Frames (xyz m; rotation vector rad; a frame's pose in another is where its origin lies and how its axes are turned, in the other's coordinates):
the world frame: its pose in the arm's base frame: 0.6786 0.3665 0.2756 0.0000 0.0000 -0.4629
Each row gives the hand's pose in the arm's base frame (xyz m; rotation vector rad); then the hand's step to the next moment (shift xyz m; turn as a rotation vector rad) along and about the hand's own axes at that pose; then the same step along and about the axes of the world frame.
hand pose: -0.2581 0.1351 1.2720 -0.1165 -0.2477 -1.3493
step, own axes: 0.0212 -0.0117 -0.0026 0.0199 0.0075 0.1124
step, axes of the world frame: 0.0042 -0.0239 0.0020 -0.0046 0.0068 0.1141
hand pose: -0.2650 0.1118 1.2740 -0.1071 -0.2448 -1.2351
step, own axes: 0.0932 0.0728 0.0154 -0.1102 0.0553 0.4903
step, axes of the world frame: 0.1115 -0.0098 0.0413 -0.1393 0.1808 0.4511
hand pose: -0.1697 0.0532 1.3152 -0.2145 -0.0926 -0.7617
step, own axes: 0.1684 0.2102 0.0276 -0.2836 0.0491 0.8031
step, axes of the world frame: 0.2207 0.1554 0.0205 -0.3384 0.2862 0.7290
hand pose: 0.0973 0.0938 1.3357 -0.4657 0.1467 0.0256
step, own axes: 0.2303 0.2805 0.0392 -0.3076 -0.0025 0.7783
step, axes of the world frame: 0.0751 0.3350 -0.1242 -0.3344 0.2244 0.7336
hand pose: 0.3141 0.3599 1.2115 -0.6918 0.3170 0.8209
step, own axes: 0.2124 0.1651 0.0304 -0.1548 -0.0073 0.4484
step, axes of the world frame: -0.0861 0.2020 -0.1584 -0.1800 0.1465 0.4138
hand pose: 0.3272 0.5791 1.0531 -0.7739 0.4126 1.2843
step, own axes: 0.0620 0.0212 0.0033 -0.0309 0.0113 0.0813
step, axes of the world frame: -0.0253 0.0402 -0.0452 -0.0437 0.0200 0.0734
